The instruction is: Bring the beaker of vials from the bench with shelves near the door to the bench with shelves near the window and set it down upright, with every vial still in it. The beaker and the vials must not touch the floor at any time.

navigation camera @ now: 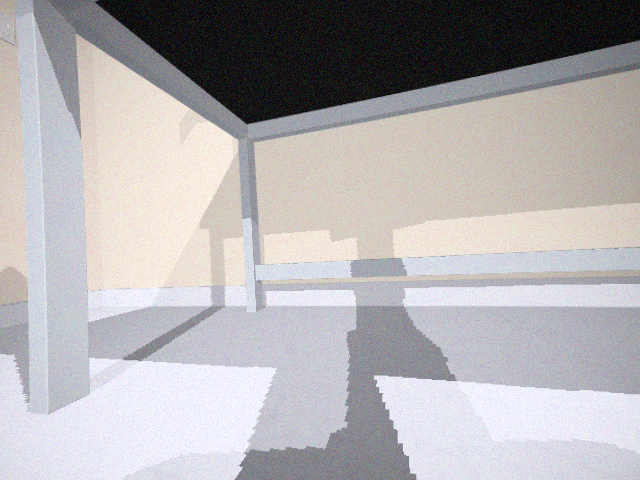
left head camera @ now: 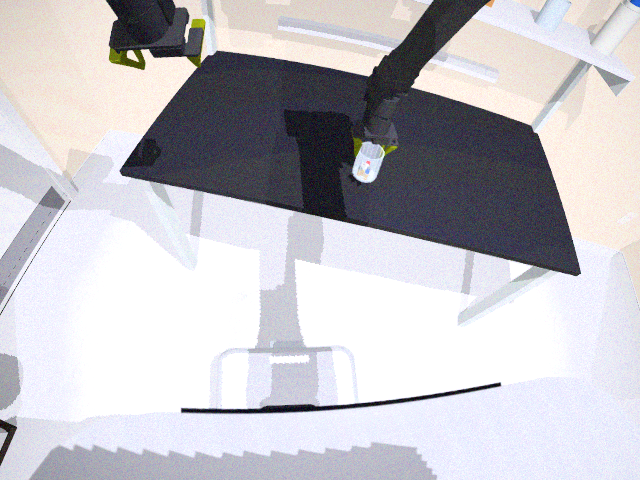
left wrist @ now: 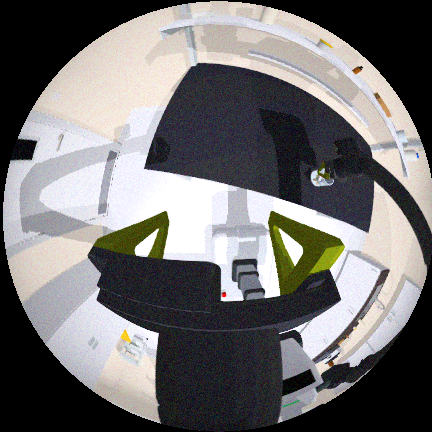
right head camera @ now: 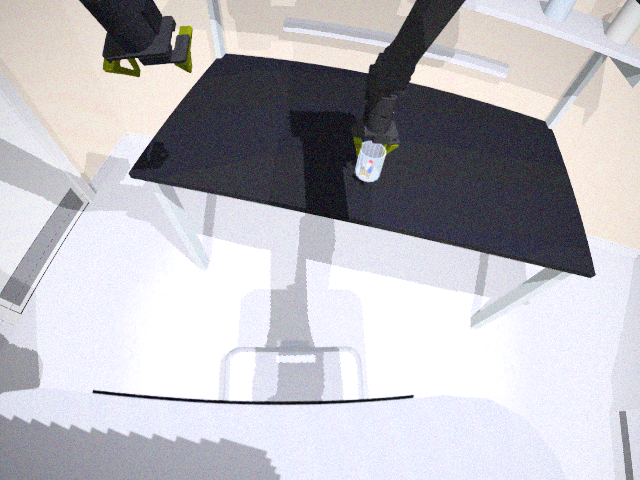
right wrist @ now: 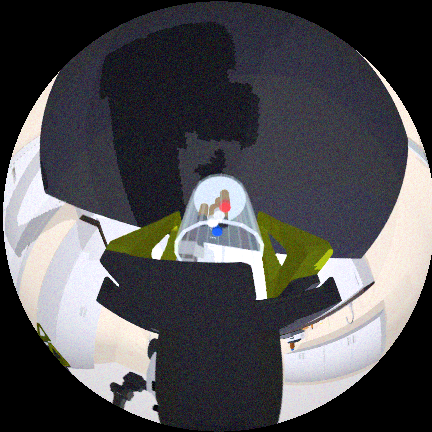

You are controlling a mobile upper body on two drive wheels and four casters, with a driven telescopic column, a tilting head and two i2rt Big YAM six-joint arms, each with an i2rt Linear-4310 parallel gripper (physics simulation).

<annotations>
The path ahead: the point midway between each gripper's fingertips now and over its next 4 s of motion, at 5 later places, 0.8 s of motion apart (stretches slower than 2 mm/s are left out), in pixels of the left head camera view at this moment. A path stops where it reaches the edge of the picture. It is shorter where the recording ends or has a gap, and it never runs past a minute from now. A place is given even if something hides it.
My left gripper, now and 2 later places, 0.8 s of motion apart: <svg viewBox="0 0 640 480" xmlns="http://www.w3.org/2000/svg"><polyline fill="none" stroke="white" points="171,65 99,112 74,146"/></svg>
My right gripper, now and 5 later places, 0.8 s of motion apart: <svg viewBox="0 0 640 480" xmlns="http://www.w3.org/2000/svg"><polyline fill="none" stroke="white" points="367,156 374,141 378,155 385,184 413,318 420,367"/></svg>
</annotations>
